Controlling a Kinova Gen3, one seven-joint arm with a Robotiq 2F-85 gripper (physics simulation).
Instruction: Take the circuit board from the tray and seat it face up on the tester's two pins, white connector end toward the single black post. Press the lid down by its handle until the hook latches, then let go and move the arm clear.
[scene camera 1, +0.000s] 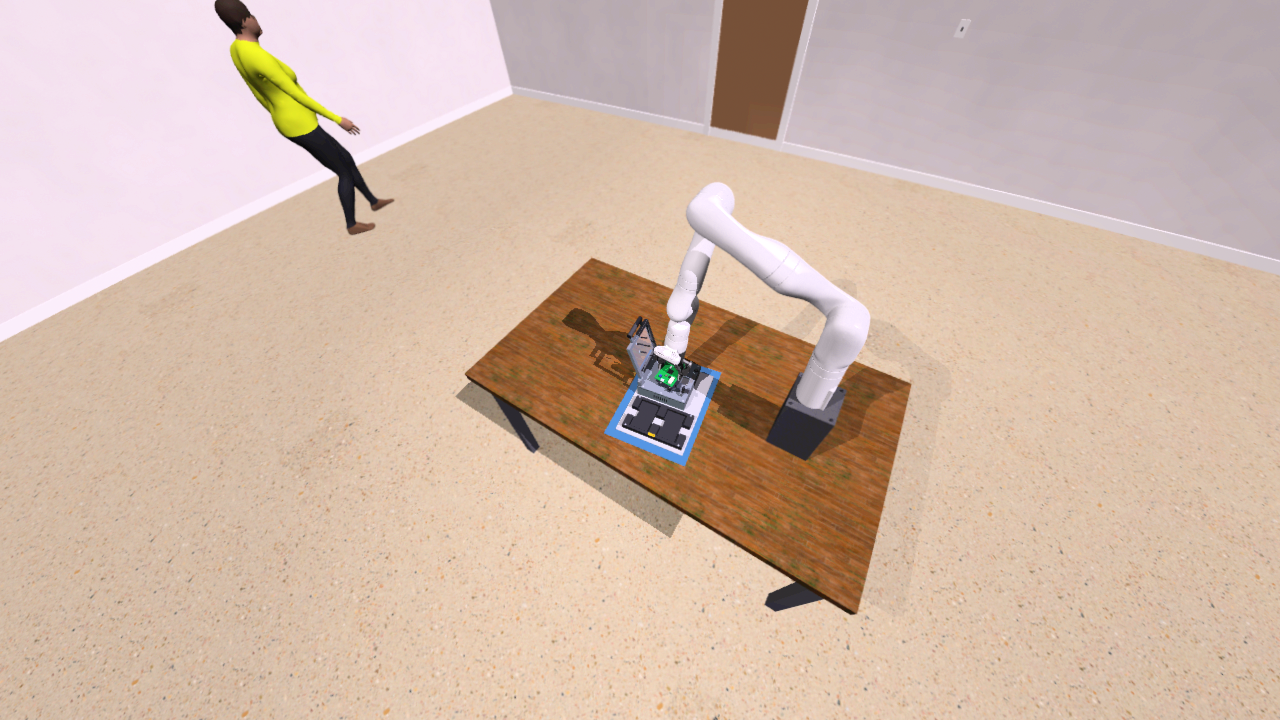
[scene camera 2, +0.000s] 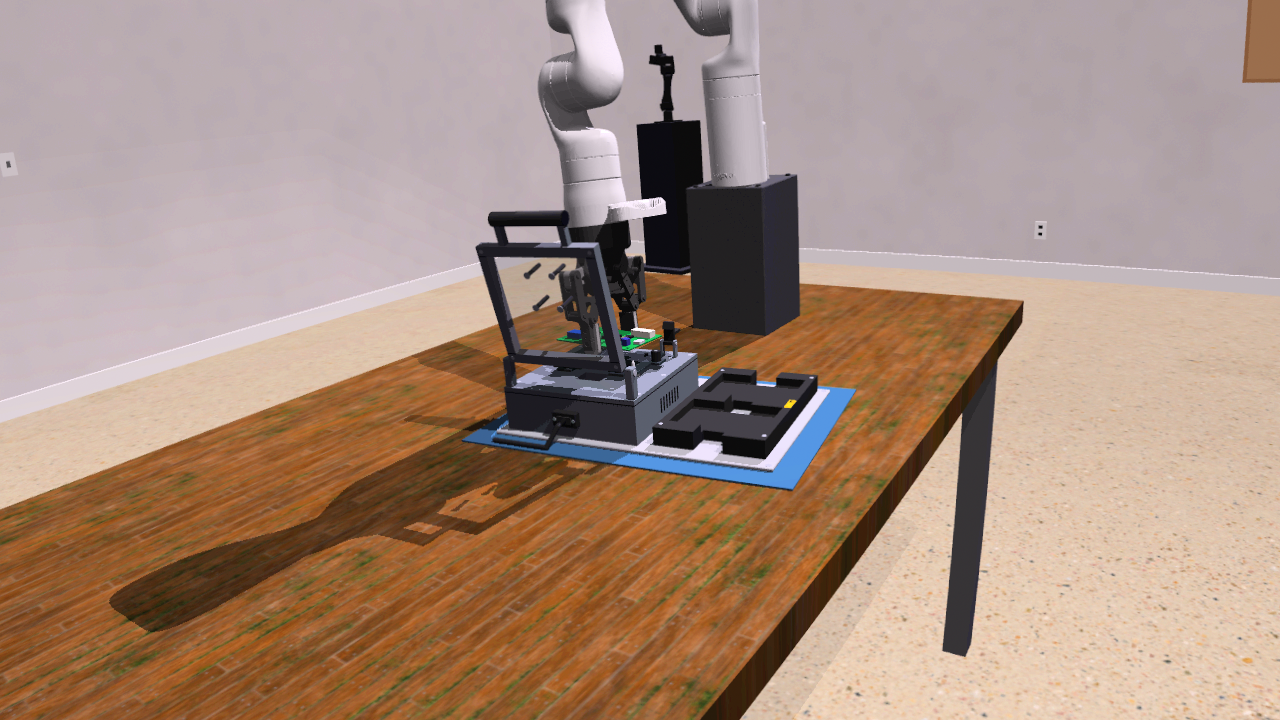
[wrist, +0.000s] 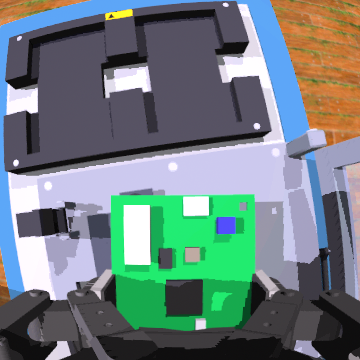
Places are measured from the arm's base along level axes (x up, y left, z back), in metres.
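Pixels of known places: gripper, fingertip midpoint: (scene camera 1: 669, 374) (wrist: 183, 287); arm's base, link origin: (scene camera 1: 812, 395) (scene camera 2: 739, 182).
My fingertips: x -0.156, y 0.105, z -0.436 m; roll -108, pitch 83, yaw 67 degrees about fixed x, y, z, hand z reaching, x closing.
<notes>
Ahead of a thing's pixels: the offset from my fingertips to its top centre. "spot": to the spot under its first point. Level surfaces: height alone.
The green circuit board @(dz +0.000, dx +0.021, dy -0.005 m) (scene camera 1: 666, 375) (scene camera 2: 642, 341) (wrist: 175, 230) is level and face up, a little above the tester @(spot: dz -0.082, dx -0.055, dy +0.065 m) (scene camera 2: 608, 420) (wrist: 215, 170). Its long white connector @(dz +0.026, dx +0.020, dy +0.028 m) (wrist: 136, 235) is on the left in the wrist view, the side of the upright black latch part @(spot: dz +0.076, dx +0.005, dy +0.027 m) (scene camera 2: 668, 331) (wrist: 42, 222). My gripper (scene camera 2: 610, 332) (wrist: 183, 287) is shut on the board's two opposite edges. The lid (scene camera 2: 606, 308) stands open and upright, its black handle @(dz -0.135, dx +0.188, dy +0.024 m) (scene camera 2: 528, 217) on top. The two pins are hidden under the board. I cannot clearly tell the single black post.
The black tray (scene camera 1: 637, 413) (scene camera 2: 751, 394) (wrist: 70, 100) holds no board and lies beside the tester on a blue-edged mat @(dx -0.086 m) (scene camera 2: 819, 429). The open lid stands close to my fingers. My arm's dark base block (scene camera 2: 738, 259) is on the table @(dx -0.088 m) (scene camera 1: 760, 483). A person (scene camera 1: 277, 89) stands far off.
</notes>
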